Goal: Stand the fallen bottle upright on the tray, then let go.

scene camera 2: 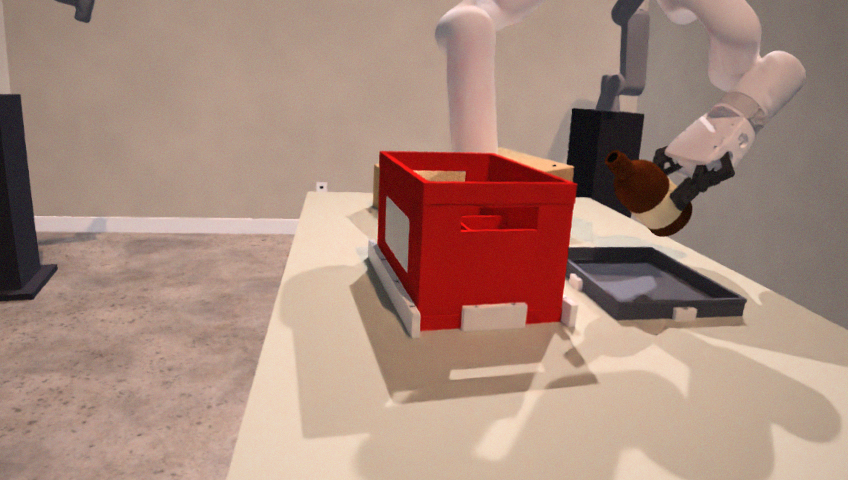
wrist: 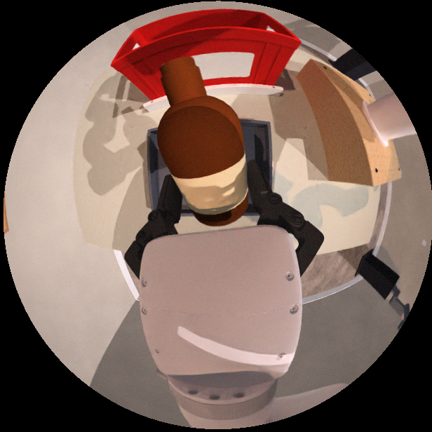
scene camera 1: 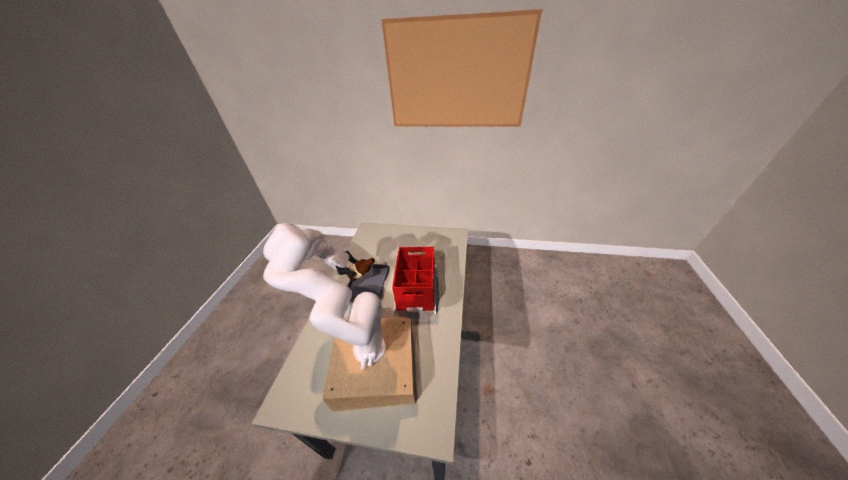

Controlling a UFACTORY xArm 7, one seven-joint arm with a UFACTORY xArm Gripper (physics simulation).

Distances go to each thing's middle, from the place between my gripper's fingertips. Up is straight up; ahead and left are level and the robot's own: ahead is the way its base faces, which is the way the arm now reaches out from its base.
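Counting from my hand, I find the brown bottle (scene camera 2: 641,186) 2 cm to the right.
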